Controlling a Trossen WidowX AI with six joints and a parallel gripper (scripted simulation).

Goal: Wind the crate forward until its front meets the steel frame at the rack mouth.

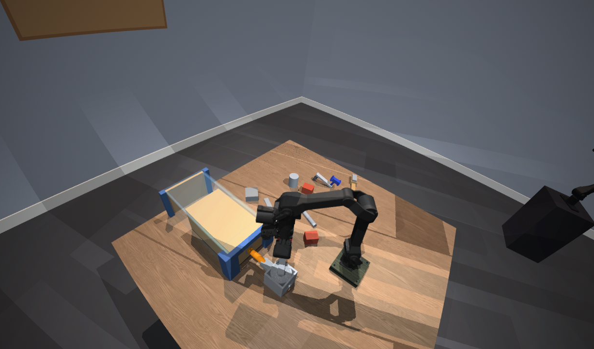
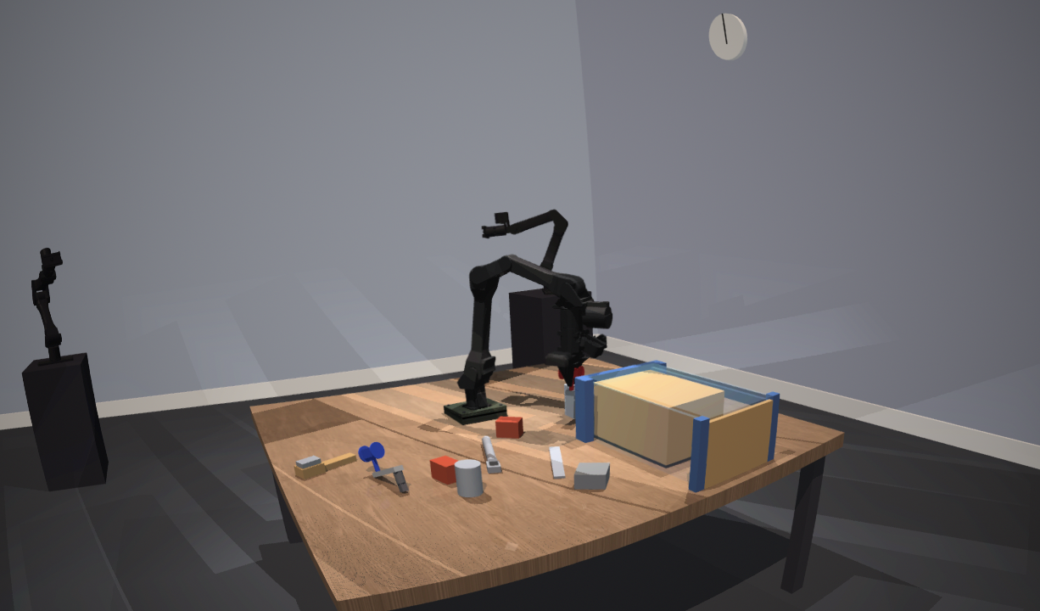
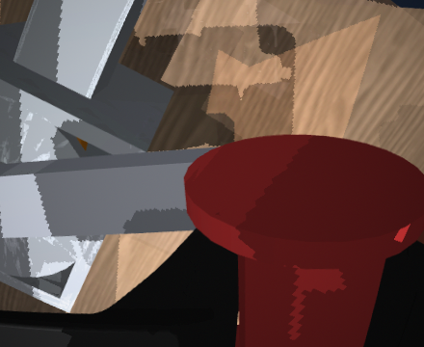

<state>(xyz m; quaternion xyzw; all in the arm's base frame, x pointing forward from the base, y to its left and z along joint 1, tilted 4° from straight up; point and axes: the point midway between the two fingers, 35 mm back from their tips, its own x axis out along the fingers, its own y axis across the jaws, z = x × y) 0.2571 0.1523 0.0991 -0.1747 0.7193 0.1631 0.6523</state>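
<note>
My gripper tip is now 20 mm below the red knob. Also, from my gripper tip: grey winch: 70 mm behind, 80 mm to the left, 80 mm below; blue frame: 110 mm ahead, 80 mm to the left, 10 mm below; winch handle: 20 mm behind, 30 mm to the left, 10 mm below.
</note>
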